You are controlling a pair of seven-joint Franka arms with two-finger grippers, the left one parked.
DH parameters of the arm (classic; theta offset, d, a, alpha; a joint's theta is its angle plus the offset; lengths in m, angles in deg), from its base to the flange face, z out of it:
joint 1: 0 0.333 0 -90
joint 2: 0 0 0 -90
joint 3: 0 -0.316 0.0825 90
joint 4: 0 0 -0.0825 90
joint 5: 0 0.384 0 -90
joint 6: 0 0 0.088 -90
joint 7: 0 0.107 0 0
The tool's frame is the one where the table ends.
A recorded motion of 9 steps. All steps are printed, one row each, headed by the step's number.
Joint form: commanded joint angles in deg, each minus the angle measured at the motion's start. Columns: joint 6, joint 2, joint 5, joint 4, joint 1, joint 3, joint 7.
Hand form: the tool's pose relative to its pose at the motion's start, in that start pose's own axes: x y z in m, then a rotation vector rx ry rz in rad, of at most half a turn. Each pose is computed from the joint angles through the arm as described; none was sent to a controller.
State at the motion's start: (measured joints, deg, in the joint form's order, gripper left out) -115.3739 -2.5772 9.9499 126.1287 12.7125 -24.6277 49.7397
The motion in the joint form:
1: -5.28 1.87 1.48 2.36 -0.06 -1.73 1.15
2: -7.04 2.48 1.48 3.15 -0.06 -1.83 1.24
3: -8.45 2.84 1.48 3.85 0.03 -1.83 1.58
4: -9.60 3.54 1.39 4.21 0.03 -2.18 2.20
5: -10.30 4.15 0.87 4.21 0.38 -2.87 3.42
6: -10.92 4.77 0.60 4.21 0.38 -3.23 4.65
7: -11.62 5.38 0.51 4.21 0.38 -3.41 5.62
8: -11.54 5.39 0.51 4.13 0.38 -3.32 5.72
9: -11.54 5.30 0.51 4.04 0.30 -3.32 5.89
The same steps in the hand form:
1: -0.0054 -0.0088 0.0273 0.0292 -0.0089 0.0132
2: -0.0039 -0.0089 0.0357 0.0359 -0.0060 0.0165
3: -0.0032 -0.0086 0.0419 0.0413 -0.0025 0.0237
4: -0.0036 -0.0105 0.0487 0.0435 -0.0028 0.0299
5: -0.0093 -0.0163 0.0535 0.0398 0.0013 0.0293
6: -0.0102 -0.0189 0.0577 0.0395 0.0013 0.0429
7: -0.0098 -0.0209 0.0615 0.0425 0.0002 0.0569
8: -0.0091 -0.0207 0.0609 0.0427 -0.0001 0.0600
9: -0.0085 -0.0207 0.0594 0.0452 0.0019 0.0640

